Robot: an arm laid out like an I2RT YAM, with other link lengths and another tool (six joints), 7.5 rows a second.
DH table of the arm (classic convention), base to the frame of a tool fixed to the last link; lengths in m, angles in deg. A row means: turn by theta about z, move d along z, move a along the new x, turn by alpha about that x. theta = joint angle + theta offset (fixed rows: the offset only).
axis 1: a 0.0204, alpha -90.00, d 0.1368, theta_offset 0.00
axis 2: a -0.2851, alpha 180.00, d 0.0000, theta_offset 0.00
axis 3: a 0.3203, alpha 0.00, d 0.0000, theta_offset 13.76
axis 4: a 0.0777, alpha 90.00, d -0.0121, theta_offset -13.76
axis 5: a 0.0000, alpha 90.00, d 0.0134, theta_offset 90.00
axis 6: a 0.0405, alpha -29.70, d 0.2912, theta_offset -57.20
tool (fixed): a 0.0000, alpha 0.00, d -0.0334, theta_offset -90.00
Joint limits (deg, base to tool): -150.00..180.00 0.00..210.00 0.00..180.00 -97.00..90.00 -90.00..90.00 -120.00..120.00
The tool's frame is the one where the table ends.
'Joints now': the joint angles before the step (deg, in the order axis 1, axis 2, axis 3, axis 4, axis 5, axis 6). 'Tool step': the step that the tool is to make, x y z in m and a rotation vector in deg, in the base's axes. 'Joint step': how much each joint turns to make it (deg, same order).
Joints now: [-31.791 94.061 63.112 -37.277 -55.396 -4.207]
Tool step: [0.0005 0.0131 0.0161 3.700 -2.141 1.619]
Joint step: [-0.007 -0.002 -0.003 -0.011 -4.571 0.139]
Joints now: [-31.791 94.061 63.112 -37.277 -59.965 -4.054]
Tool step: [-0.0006 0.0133 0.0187 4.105 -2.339 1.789]
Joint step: [-0.001 -0.004 -0.004 -0.003 -5.048 0.193]
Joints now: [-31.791 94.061 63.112 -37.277 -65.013 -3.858]
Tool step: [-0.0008 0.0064 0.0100 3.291 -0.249 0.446]
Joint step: [-0.002 0.014 0.011 0.020 -2.886 1.679]
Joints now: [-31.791 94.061 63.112 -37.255 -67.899 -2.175]
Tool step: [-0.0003 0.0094 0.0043 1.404 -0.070 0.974]
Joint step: [0.764 0.008 0.010 -0.006 -1.225 0.718]
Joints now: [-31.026 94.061 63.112 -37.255 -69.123 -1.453]
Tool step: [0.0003 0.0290 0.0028 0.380 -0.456 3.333]
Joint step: [3.185 -0.003 0.006 0.391 -0.570 0.202]
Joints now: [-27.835 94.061 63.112 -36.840 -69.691 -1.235]
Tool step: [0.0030 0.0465 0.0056 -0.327 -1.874 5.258]
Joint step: [5.573 0.011 -0.005 3.182 -0.328 1.418]
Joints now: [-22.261 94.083 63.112 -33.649 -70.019 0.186]
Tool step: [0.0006 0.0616 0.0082 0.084 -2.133 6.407]
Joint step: [7.459 0.066 0.007 5.603 -0.172 3.774]
